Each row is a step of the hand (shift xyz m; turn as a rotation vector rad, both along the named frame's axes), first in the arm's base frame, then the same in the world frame.
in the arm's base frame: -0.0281 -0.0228 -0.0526 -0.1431 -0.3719 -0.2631
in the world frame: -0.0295 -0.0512 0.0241 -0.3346 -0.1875 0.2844
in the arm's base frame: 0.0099 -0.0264 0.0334 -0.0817 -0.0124 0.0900
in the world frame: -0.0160 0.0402 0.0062 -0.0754 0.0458 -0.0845
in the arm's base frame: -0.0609 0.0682 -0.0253 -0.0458 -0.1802 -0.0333
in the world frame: 0.0101 -0.0664 -0.0670 -0.1569 0.0004 0.1051
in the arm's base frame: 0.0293 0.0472 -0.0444 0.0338 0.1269 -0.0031
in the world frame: 0.0592 -0.0385 0.0089 0.1147 -0.0225 -0.0600
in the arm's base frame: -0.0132 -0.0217 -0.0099 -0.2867 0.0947 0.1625
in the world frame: -0.0235 -0.0083 0.0111 -0.1476 -0.0087 -0.3094
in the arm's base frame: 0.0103 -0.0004 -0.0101 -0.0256 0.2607 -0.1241
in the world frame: 0.0080 -0.0042 0.0113 0.1841 -0.1885 -0.1209
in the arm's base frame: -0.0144 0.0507 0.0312 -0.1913 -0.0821 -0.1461
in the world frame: 0.0229 0.0070 -0.0564 -0.1732 -0.1858 0.0124
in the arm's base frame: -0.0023 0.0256 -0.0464 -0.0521 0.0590 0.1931
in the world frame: 0.0222 -0.0479 0.0051 -0.0158 0.1281 -0.1638
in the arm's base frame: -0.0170 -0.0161 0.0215 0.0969 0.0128 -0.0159
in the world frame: -0.0257 0.0156 -0.0103 0.0775 0.0244 0.0566
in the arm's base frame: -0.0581 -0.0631 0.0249 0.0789 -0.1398 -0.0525
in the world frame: -0.0881 0.0136 -0.0060 -0.0401 0.0265 0.1619
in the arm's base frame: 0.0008 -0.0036 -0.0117 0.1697 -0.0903 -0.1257
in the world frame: -0.0007 -0.0088 0.0086 0.0662 -0.0110 0.2196
